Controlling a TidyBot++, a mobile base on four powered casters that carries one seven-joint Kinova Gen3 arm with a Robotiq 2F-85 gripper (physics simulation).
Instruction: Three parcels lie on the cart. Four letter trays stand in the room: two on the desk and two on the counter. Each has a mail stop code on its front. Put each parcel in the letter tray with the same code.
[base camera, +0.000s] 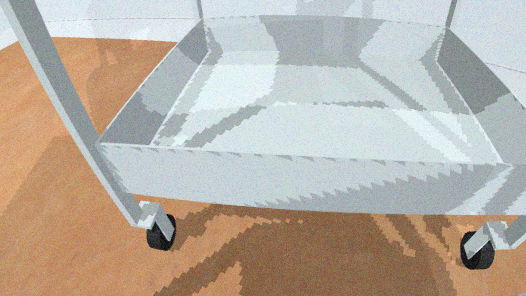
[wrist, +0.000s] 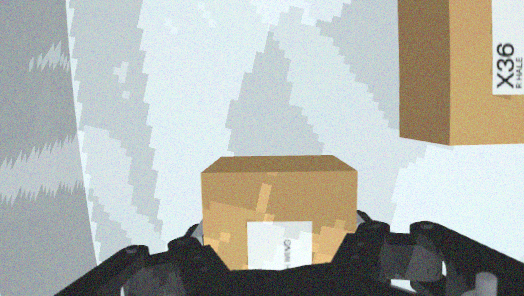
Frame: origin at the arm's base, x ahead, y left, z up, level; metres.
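Where they show: gripper, between the fingertips: (wrist: 277, 226).
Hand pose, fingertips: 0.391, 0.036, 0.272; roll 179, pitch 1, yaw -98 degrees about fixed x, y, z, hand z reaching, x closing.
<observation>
Things, the pixels of their top centre, and the offset from my fingertips, as dx, dy, dz. "*": a spot on its surface instead. Level surfaces: height alone.
- cart's pale top, height of its surface: dz -0.006
- second brown parcel, centre of its top: (wrist: 521, 28) +0.069, -0.113, +0.044
- cart's lower shelf with raised walls, a spot on its surface: (base camera: 300, 180) * -0.135, -0.051, -0.497
- wooden floor, height of its surface: dz -0.669
A brown parcel (wrist: 235, 192) lies between the fingers of my gripper (wrist: 277, 226) at the bottom middle of the wrist view. The fingers touch its left and right sides, and the gripper is shut on it. The parcel appears to rest on the cart's pale top (wrist: 195, 95). Part of its white label shows; its code is hidden behind the gripper body. A second brown parcel (wrist: 467, 117), with the code X36 on its label, stands at the upper right, apart from the gripper. The third parcel and the letter trays do not show.
The base camera view shows the cart's lower shelf with raised walls (base camera: 300, 180), a slanting corner post (base camera: 55, 75) at left, and black casters (base camera: 161, 233) on the wooden floor (base camera: 45, 220). In the wrist view, the cart's grey side wall (wrist: 35, 110) runs along the left.
</observation>
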